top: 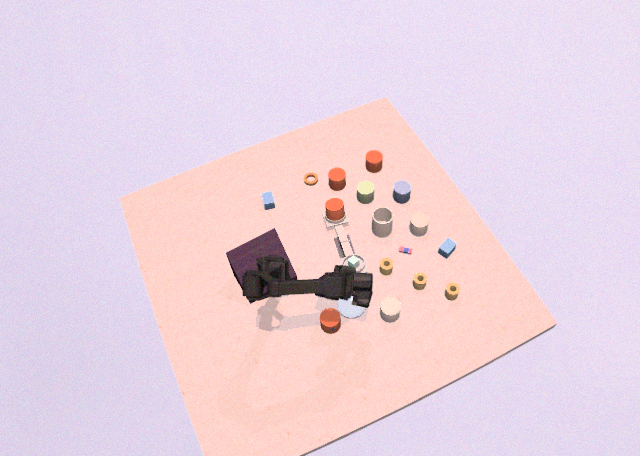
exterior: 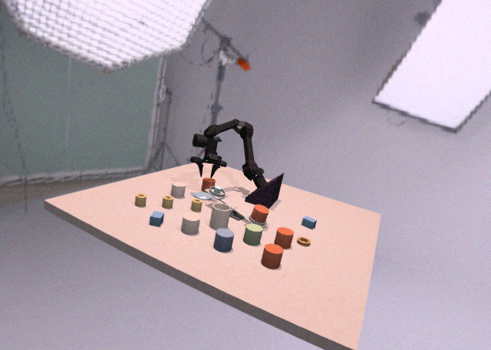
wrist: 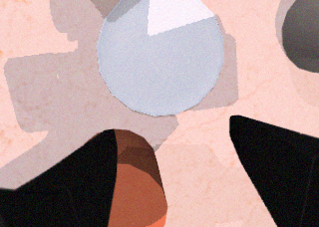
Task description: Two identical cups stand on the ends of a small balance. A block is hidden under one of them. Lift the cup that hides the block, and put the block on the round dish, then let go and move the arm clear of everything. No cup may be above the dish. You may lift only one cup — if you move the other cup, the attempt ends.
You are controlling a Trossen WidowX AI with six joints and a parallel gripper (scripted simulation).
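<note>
Right now the pale green block is 80 mm ahead of my gripper tip, 140 mm to the left of it and 10 mm below it. From my gripper tip the other things lie so: grey balance 90 mm ahead, 260 mm to the left, 60 mm below; then round dish 30 mm ahead, 20 mm to the left, 90 mm below.
</note>
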